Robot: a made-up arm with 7 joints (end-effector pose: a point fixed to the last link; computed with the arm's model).
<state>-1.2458 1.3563 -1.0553 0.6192 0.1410 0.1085 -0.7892</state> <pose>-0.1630 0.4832 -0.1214 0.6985 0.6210 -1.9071</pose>
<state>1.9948 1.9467 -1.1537 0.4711 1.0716 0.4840 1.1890</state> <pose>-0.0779 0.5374 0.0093 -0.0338 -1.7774 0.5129</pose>
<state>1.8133 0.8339 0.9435 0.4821 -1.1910 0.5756 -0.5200</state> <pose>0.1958 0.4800 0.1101 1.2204 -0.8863 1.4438</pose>
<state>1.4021 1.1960 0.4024 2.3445 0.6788 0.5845 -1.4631</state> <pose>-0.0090 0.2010 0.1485 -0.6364 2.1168 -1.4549</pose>
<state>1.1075 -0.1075 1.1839 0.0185 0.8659 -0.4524 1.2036</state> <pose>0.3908 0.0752 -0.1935 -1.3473 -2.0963 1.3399</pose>
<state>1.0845 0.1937 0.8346 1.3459 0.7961 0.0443 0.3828</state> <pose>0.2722 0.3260 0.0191 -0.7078 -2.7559 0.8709</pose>
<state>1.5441 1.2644 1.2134 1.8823 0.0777 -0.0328 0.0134</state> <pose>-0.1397 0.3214 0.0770 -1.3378 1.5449 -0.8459</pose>
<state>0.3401 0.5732 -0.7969 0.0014 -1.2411 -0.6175 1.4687</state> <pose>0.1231 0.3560 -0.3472 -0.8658 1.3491 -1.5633</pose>
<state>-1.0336 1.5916 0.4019 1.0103 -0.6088 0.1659 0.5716</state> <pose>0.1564 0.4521 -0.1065 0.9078 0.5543 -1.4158</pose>
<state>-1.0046 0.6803 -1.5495 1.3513 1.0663 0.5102 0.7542</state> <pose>-0.2862 0.1189 -0.1873 -1.4381 1.3703 0.1705</pose>
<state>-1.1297 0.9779 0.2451 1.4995 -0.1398 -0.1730 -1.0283</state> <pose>0.0127 0.3422 -0.2295 1.3036 -1.1190 -0.7013</pose>
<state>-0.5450 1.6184 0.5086 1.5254 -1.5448 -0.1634 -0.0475</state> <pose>0.2253 0.3413 0.0012 -1.9749 0.0162 2.4126</pose>
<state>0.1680 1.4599 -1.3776 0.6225 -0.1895 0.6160 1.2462</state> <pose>0.0526 0.4991 -0.1626 0.2870 1.3166 -0.3816</pose>
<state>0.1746 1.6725 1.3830 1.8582 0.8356 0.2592 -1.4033</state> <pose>0.0002 0.2525 0.2256 -0.9139 2.1890 -1.3588</pose>
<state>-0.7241 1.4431 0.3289 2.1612 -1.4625 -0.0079 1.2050</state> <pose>0.1604 0.2209 -0.0799 1.2805 0.5863 -2.2274</pose>
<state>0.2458 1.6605 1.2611 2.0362 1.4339 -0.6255 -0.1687</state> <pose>0.0101 0.2207 0.2059 0.1098 2.5166 0.5474</pose>
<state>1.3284 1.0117 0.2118 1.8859 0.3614 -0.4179 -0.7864</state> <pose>0.0901 0.2690 0.1885 -0.4633 2.2740 -0.5979</pose>
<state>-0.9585 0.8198 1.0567 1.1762 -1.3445 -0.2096 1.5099</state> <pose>-0.0058 0.4606 -0.1262 0.0582 0.9995 -0.8310</pose>
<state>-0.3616 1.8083 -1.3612 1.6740 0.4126 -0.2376 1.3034</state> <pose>-0.0147 0.3589 -0.1678 -1.2523 0.7921 -1.0338</pose>
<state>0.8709 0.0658 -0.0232 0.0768 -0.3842 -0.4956 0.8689</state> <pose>0.3449 0.1469 -0.2684 -0.5380 -1.1148 -0.9894</pose>
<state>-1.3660 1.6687 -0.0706 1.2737 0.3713 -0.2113 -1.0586</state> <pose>0.0553 0.4012 -0.2029 1.1231 -0.8093 -1.1240</pose>
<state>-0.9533 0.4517 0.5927 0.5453 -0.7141 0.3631 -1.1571</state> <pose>-0.2206 0.3533 -0.2728 1.7513 0.5215 -0.9408</pose>
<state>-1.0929 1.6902 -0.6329 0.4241 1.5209 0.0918 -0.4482</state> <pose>0.0307 0.5407 -0.0664 1.6609 0.1562 -0.2182</pose>
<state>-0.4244 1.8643 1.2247 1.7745 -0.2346 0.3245 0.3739</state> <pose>0.1672 0.2261 0.1926 1.8877 -1.3614 -1.1415</pose>
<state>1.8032 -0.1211 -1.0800 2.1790 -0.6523 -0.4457 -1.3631</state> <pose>0.0510 -0.0508 0.0995 0.9586 1.7271 -0.2923</pose>
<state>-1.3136 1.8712 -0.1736 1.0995 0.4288 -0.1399 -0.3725</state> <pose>0.1089 0.4324 -0.1711 0.7812 -0.2062 -1.4299</pose>
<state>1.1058 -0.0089 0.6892 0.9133 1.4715 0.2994 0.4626</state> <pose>0.3764 0.2261 -0.0384 -2.0326 -1.9085 1.0773</pose>
